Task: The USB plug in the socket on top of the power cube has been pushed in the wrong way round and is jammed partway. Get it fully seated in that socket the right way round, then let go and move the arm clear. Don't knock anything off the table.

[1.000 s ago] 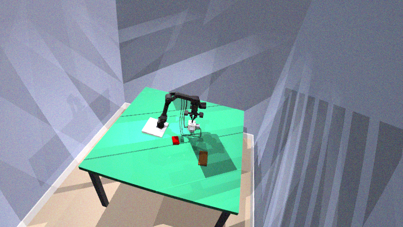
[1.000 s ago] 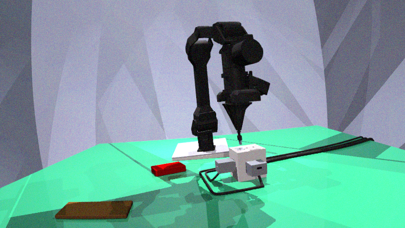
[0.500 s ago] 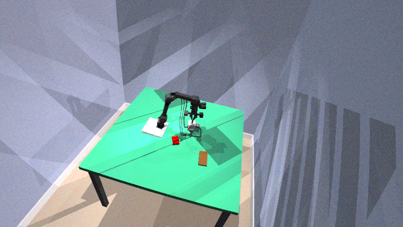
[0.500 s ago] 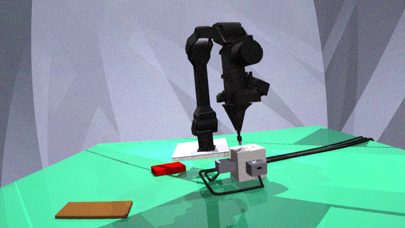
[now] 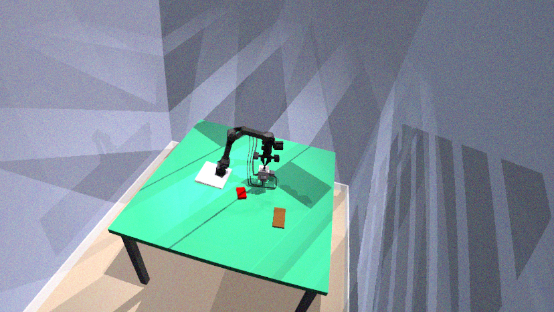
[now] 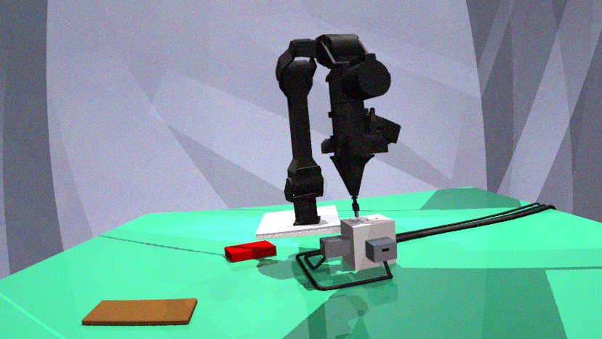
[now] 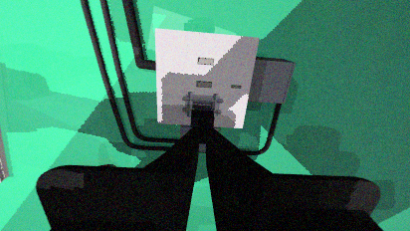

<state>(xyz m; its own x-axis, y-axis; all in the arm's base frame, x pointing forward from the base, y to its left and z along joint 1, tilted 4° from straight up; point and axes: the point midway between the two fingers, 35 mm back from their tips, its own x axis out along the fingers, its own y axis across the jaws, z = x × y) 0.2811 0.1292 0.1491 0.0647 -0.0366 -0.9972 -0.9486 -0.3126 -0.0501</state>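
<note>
Now: the USB plug 1 cm below my gripper tip. The rest, counted from my gripper tip: orange-brown block: 23 cm ahead, 30 cm to the right, 12 cm below; red block: 8 cm behind, 22 cm to the right, 11 cm below.
</note>
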